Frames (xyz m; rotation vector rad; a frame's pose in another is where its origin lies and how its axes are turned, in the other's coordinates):
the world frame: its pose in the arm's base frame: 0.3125 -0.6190 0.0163 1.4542 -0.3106 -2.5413
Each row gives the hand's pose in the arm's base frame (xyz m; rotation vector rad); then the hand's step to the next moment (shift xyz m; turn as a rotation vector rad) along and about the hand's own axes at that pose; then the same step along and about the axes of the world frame.
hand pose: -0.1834 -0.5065 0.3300 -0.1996 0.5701 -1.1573
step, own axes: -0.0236 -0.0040 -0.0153 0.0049 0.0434 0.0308
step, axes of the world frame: 0.0058 -0.0231 0.0155 -0.0331 -0.0034 -0.0419
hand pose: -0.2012 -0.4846 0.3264 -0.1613 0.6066 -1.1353
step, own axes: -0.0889 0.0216 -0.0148 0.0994 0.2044 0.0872
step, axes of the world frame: -0.0265 -0.0847 0.0268 -0.0727 0.0169 -0.2317
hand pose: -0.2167 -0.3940 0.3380 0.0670 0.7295 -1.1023
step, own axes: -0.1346 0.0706 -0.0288 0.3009 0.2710 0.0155
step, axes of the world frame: -0.0737 -0.1346 0.0196 0.0756 0.0635 -0.3930
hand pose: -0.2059 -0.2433 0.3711 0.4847 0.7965 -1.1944
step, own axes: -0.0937 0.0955 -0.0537 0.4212 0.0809 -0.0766
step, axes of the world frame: -0.0896 -0.1096 -0.0269 0.3012 0.0804 -0.3043
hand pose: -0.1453 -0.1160 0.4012 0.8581 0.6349 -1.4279
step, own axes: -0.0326 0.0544 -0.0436 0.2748 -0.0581 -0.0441
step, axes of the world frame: -0.0494 -0.0430 -0.0405 0.2598 0.0408 -0.1081
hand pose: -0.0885 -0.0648 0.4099 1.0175 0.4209 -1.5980
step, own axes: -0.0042 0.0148 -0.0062 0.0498 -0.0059 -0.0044
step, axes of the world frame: -0.0116 -0.0006 -0.0119 0.0441 0.0123 -0.0209
